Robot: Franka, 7 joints.
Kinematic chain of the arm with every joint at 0, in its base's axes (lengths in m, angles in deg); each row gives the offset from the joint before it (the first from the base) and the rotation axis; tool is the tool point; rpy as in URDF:
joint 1: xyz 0 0 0.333 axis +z
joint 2: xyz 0 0 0 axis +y
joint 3: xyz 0 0 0.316 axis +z
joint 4: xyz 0.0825 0 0 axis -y
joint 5: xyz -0.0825 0 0.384 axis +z
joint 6: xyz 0 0 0 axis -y
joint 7: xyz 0.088 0 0 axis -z
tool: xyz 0 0 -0.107 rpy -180 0 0
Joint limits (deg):
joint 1: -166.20..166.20
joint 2: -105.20..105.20
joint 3: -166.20..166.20
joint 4: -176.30..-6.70
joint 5: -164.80..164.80
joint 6: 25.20..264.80
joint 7: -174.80..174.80
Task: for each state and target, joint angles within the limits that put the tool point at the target. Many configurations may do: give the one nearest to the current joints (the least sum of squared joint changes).
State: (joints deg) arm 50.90 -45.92 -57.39 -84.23 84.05 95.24 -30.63
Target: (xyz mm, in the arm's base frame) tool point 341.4 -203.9 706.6
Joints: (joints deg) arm 44.79 -52.33 -59.61 -117.22 73.48 82.90 -30.63
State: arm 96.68 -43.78 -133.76 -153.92 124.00 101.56 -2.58
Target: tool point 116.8 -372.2 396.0
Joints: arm 77.98 20.74 -165.37 -159.78 122.66 81.91 -2.58
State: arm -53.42 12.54 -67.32 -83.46 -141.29 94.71 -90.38
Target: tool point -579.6 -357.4 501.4
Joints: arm -92.09 37.02 -65.76 -101.03 -141.21 105.77 -90.38
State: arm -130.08 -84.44 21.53 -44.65 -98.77 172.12 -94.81
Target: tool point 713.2 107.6 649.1
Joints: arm -144.87 -91.60 32.76 -56.79 -101.79 182.37 -94.81
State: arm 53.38 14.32 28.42 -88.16 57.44 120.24 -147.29
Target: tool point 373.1 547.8 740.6
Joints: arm 39.40 13.89 17.03 -70.92 58.28 127.74 -147.29
